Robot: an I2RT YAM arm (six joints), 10 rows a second.
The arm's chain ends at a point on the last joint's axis. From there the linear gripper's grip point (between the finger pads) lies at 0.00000 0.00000 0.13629 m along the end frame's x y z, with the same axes.
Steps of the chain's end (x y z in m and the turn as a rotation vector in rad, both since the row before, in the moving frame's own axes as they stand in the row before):
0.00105, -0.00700, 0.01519, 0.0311, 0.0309, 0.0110
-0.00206, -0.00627, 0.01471, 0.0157, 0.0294, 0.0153
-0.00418, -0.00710, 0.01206, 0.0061, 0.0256, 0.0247
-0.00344, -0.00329, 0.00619, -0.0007, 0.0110, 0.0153
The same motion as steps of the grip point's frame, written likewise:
0.00528, -0.01121, 0.01506, 0.0311, 0.0309, 0.0110
0.00196, -0.00838, 0.01463, 0.0157, 0.0294, 0.0153
-0.00068, -0.00789, 0.01201, 0.0061, 0.0256, 0.0247
-0.00194, -0.00318, 0.00618, -0.0007, 0.0110, 0.0153

